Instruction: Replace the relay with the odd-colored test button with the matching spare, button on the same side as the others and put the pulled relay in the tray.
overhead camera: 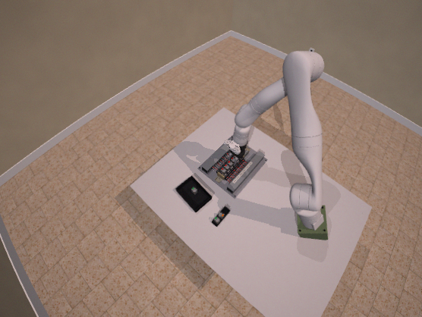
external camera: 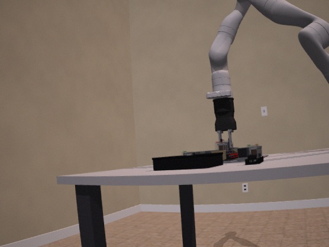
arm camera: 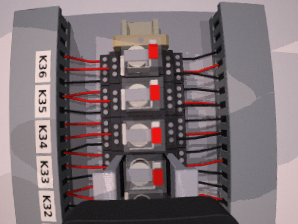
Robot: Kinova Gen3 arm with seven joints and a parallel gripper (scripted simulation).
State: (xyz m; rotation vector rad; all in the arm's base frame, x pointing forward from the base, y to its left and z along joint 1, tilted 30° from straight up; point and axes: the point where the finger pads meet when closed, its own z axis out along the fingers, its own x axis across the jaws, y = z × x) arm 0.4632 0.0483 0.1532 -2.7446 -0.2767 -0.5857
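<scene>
The relay panel lies 1 cm to the right of my hand and 6 cm below it. The rest, counted from my hand: spare holder: 21 cm behind, 22 cm to the left, 5 cm below; red wiring: 5 cm behind, 4 cm below; black tray: 4 cm behind, 27 cm to the left, 5 cm below.
</scene>
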